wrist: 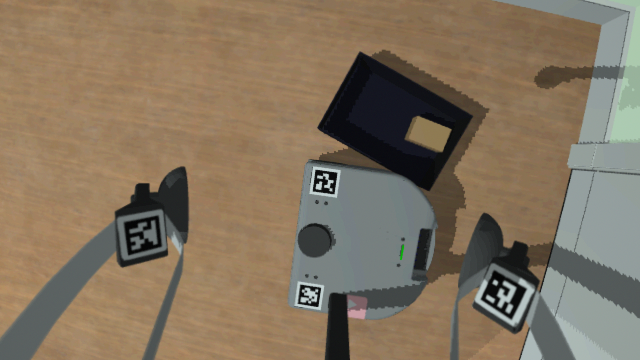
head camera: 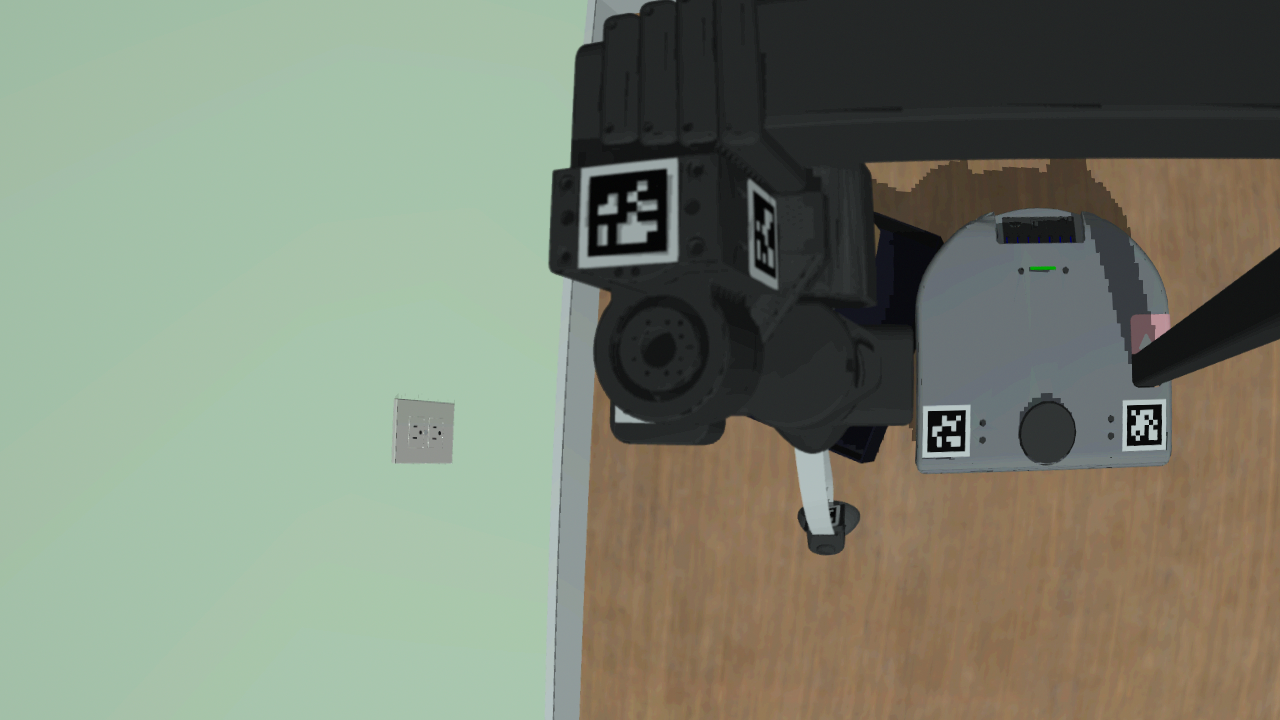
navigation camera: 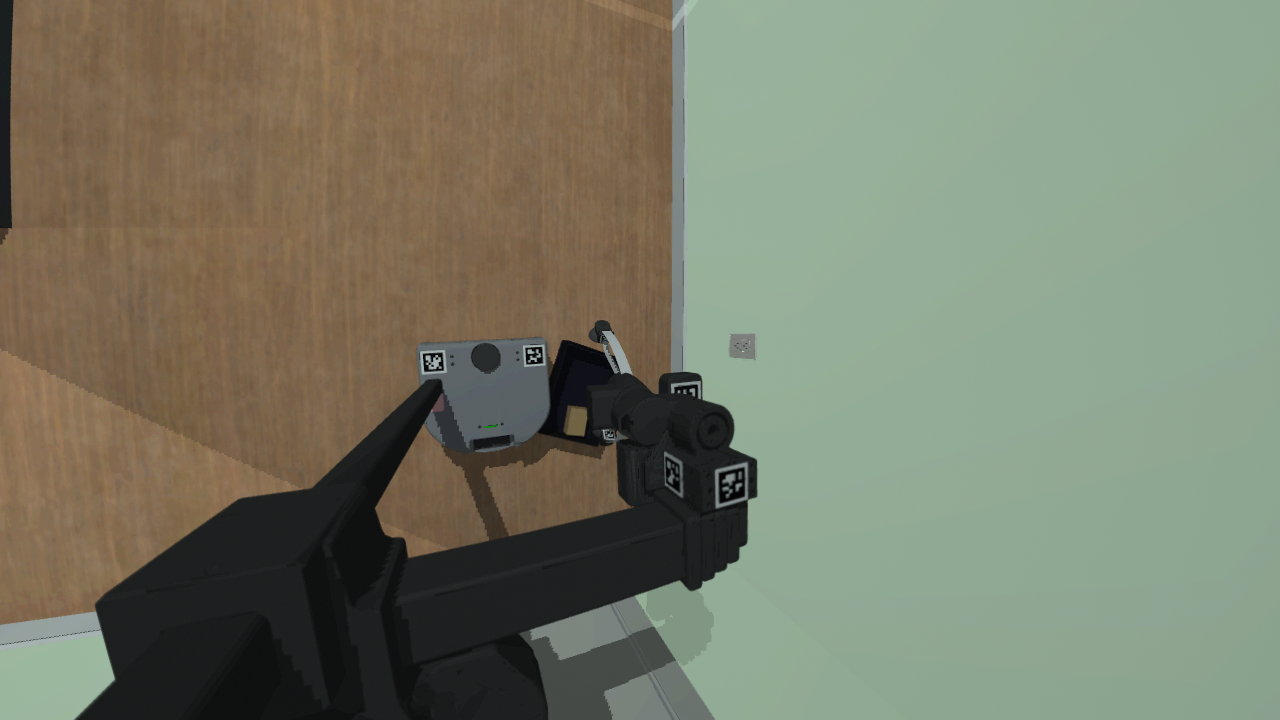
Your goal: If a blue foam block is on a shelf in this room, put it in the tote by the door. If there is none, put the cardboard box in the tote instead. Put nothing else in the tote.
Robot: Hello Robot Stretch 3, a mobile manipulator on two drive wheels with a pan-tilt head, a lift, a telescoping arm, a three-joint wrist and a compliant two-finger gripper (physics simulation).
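Seen in the pictures: gripper, fingertip midpoint: (navigation camera: pixel 601 382); robot's base, origin of the base link: (head camera: pixel 1044 430) (navigation camera: pixel 484 355).
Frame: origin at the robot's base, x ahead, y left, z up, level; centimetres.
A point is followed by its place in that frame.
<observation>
The dark tote (head camera: pixel 902 264) @(x -22.6, y -20.3, z 0.4 cm) (navigation camera: pixel 556 376) @(x -7.4, y -20.4, z 9.2 cm) (wrist: pixel 345 92) stands on the floor against my base. A small tan cardboard box (navigation camera: pixel 575 420) @(x -23.0, y -26.5, z 5.3 cm) (wrist: pixel 431 134) lies inside it, near one short end. My gripper (navigation camera: pixel 605 383) @(x -2.1, y -16.3, z 67.2 cm) (wrist: pixel 327 216) @(x -2.1, y -16.3, z 67.2 cm) is open, with its two fingertips wide apart and nothing between them. It hangs above the floor near the tote, and the wrist covers part of the tote in the head and navigation views. One fingertip is hidden in the head view. No blue foam block and no shelf show in these views.
My grey base (head camera: pixel 1042 331) @(x -11.5, y -0.5, z 16.0 cm) (navigation camera: pixel 492 389) @(x -8.7, y -1.1, z 16.0 cm) (wrist: pixel 370 210) touches or nearly touches the tote. A green wall (head camera: pixel 223 268) @(x -13.0, y -66.8, z 73.6 cm) (navigation camera: pixel 984 268) @(x 13.7, y -68.1, z 96.9 cm) with an outlet (head camera: pixel 424 431) @(x 0.3, y -67.1, z 40.2 cm) (navigation camera: pixel 742 346) @(x 0.2, y -67.0, z 40.4 cm) stands beside the arm. A pale grey panel (wrist: pixel 605 210) is at the wrist view's right. A dark object (navigation camera: pixel 4 107) @(x 63.6, y 103.4, z 1.4 cm) shows at the navigation view's left edge.
</observation>
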